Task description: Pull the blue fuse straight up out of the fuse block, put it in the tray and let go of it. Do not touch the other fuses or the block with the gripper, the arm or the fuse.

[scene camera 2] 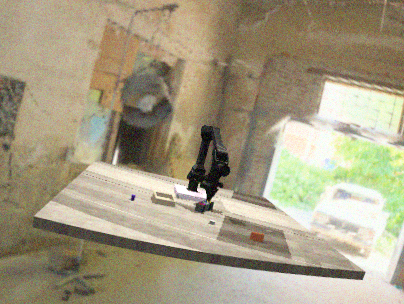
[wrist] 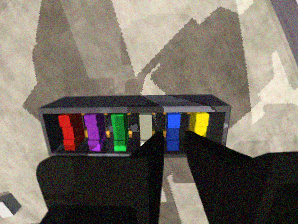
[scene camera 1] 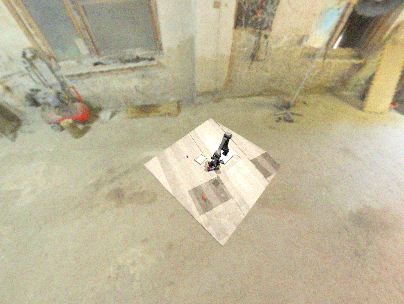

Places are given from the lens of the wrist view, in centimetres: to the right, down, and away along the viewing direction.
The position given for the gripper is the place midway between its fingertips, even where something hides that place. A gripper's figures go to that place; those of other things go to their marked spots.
gripper (wrist: 173,137): 2, 2, 11
red fuse (wrist: 72,125): -6, 1, 12
